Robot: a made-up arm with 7 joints.
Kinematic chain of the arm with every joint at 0, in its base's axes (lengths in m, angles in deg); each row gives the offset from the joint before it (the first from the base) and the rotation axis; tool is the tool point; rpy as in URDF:
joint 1: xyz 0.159 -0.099 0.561 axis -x
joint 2: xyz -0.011 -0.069 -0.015 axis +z
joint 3: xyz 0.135 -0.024 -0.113 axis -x
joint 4: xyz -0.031 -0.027 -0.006 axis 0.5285 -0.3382 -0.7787
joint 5: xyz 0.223 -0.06 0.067 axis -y
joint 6: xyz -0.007 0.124 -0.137 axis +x
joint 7: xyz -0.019 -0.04 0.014 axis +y
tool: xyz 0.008 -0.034 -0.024 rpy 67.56 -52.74 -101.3
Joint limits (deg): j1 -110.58..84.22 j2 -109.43..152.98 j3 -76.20..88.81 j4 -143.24..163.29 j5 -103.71..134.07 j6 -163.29..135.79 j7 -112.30..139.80
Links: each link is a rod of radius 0.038 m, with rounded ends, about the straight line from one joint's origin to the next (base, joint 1, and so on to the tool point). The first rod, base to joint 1, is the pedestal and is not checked.
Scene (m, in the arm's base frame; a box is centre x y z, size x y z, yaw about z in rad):
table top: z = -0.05
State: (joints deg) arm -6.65 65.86 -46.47 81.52 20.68 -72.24 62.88
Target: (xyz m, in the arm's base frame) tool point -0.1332 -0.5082 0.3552
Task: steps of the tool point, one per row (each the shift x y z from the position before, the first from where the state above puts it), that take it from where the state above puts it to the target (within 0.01 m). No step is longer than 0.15 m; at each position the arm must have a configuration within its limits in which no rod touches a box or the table.
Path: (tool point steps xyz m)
1: -0.0424 -0.0022 -0.0425
2: -0.0536 -0.0246 -0.0481
3: -0.0632 -0.0499 -0.0432
4: -0.0705 -0.0736 -0.0268
5: -0.0751 -0.0908 0.0002
6: -0.0768 -0.0972 0.0348
7: -0.0750 -0.0899 0.0725
8: -0.0699 -0.0681 0.1077

